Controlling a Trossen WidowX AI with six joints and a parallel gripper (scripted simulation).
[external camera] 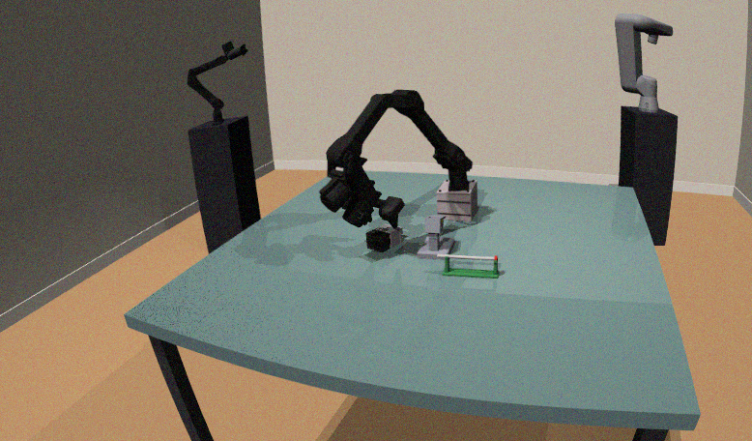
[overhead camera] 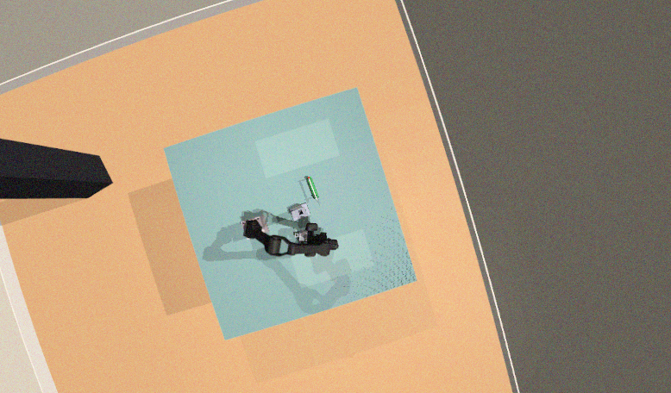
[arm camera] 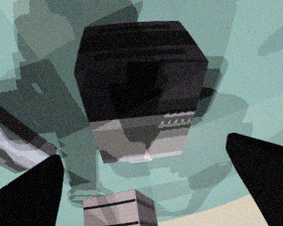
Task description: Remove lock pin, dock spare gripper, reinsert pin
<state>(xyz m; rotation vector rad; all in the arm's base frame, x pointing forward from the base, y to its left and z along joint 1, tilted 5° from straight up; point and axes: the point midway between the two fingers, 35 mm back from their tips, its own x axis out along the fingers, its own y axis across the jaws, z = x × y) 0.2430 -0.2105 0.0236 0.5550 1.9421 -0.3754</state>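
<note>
The spare gripper lies 4 cm below my gripper tip, 1 cm to the left of it and 1 cm behind it. Also, from my gripper tip: socket: 15 cm to the left, 4 cm ahead, 1 cm below; then green cradle: 24 cm to the left, 18 cm ahead, 4 cm below.
</note>
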